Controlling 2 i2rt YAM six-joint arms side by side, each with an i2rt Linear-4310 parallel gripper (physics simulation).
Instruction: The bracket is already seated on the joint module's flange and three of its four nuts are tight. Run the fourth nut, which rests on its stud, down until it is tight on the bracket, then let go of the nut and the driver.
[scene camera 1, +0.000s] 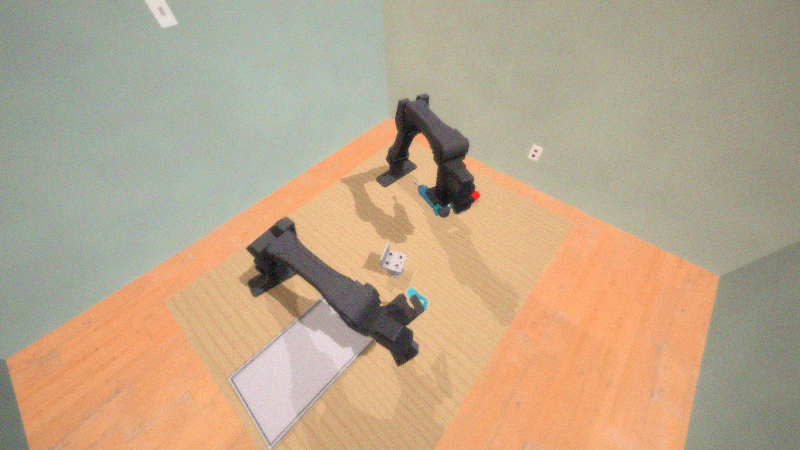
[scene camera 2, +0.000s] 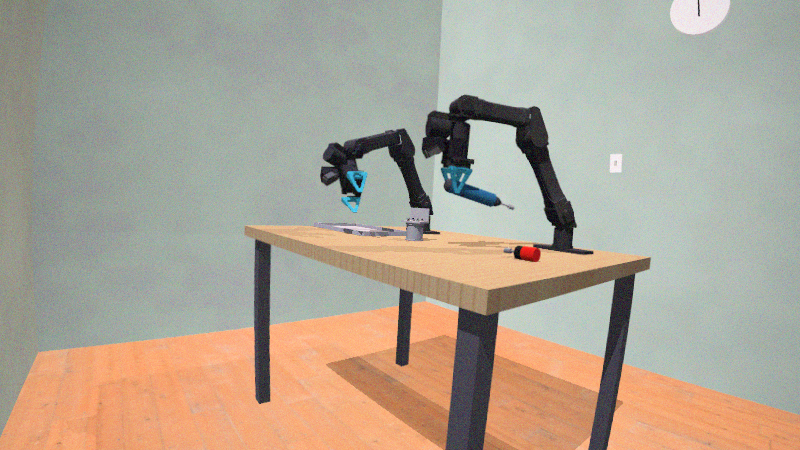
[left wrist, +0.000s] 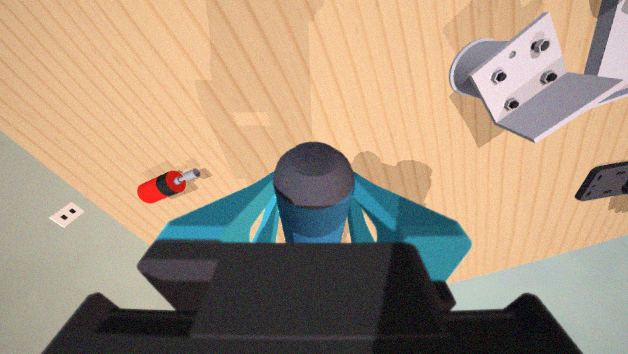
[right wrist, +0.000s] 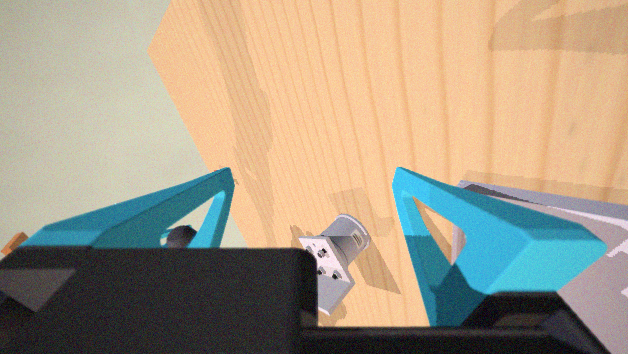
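My left gripper is shut on the blue driver, near its dark rounded end. The driver is held above the table, its silver tip pointing away to the right in scene camera 2. The pale L-shaped bracket sits on the grey joint module, with nuts on its studs. One nut looks higher than the others in the left wrist view. My right gripper is open and empty, above the table.
A red and black tool with a silver tip lies on the table near the left arm's side. A pale tray lies beside the right arm. The module stands between the two arms.
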